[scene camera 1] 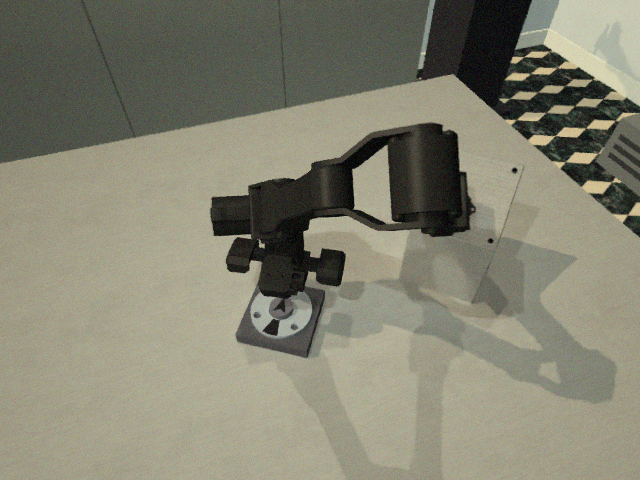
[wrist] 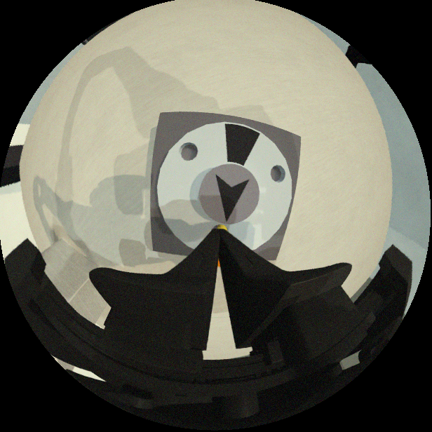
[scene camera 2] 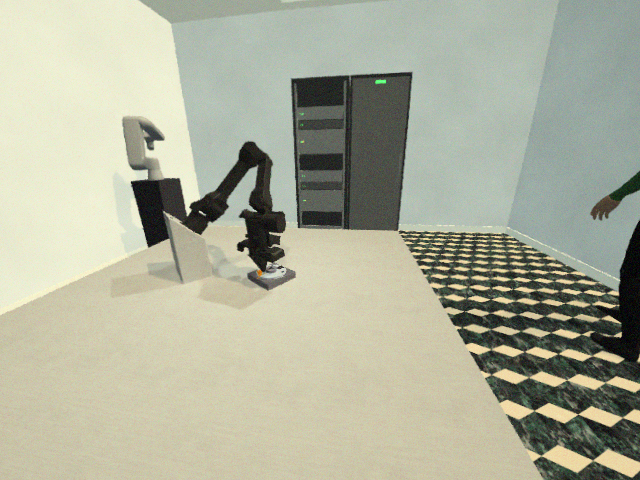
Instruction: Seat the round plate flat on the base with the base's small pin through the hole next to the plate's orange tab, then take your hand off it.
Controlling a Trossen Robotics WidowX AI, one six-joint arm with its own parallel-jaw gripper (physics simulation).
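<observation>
The dark grey square base rests on the table. The round white plate lies over it and looks about flat, around a mauve centre hub with a dark arrow. A black wedge and two open holes show on the side away from the gripper. The orange tab shows behind the fingertips. My gripper is shut and empty, its tips low at the plate's tab side. A small yellow spot shows at the tips; the pin and its hole cannot be made out clearly.
A pale slanted panel stands on the table near the arm's base. A dark cabinet stands behind the table. Part of a person shows at the right, beside the table.
</observation>
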